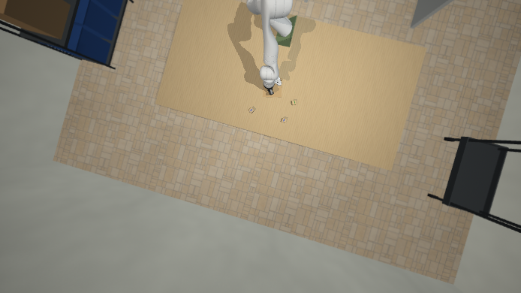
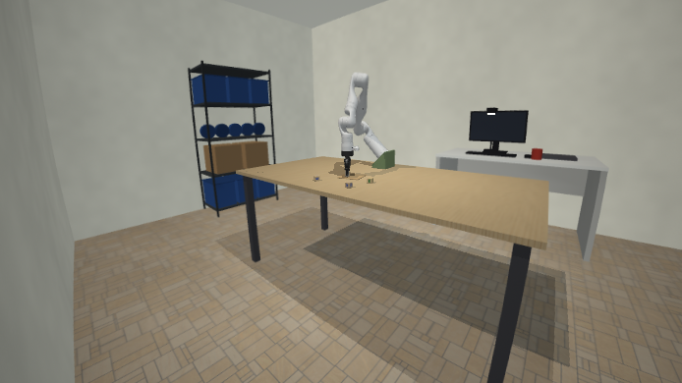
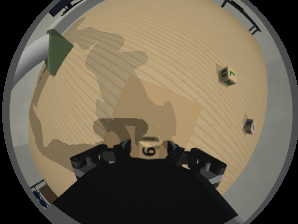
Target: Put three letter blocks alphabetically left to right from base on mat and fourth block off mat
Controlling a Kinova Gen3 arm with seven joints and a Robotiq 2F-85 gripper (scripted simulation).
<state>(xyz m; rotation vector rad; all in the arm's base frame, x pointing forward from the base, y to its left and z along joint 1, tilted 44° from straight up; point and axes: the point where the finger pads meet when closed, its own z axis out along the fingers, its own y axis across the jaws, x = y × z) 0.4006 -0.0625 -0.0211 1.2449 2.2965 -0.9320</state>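
Now: hand 20 mm to the right of the tan mat, 20 mm above it and 10 mm past it. The rest, counted from my hand: green-marked block 210 mm to the left, 60 mm ahead, 10 mm below.
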